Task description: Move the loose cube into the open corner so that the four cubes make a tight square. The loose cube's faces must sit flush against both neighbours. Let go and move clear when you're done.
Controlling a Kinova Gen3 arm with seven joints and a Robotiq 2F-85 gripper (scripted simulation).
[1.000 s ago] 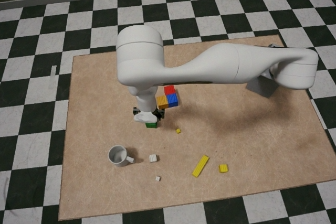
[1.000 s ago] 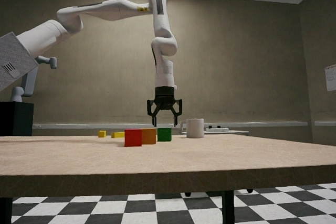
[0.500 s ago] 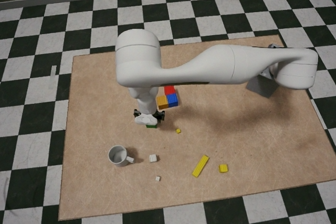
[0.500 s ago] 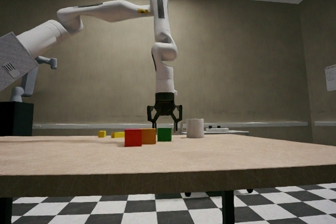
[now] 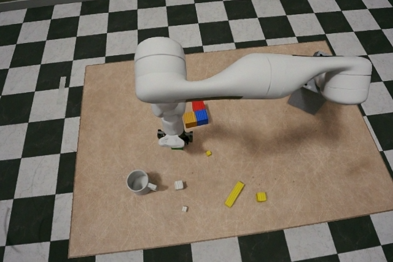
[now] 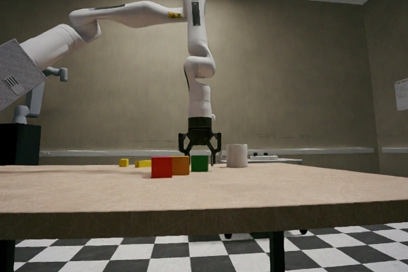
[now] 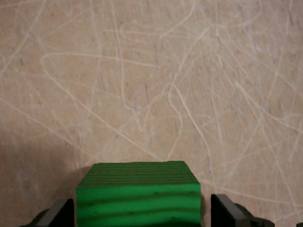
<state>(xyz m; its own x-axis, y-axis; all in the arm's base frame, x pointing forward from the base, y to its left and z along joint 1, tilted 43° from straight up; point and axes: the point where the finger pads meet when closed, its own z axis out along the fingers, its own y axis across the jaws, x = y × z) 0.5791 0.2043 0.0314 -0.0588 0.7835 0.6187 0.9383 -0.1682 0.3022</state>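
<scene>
My gripper is now right at the green cube. The rest, counted from my hand: blue cube: 130 mm to the right, 90 mm behind; small yellow block: 130 mm behind, 30 mm to the left, 20 mm below; orange cube: 110 mm to the right, 40 mm behind.
</scene>
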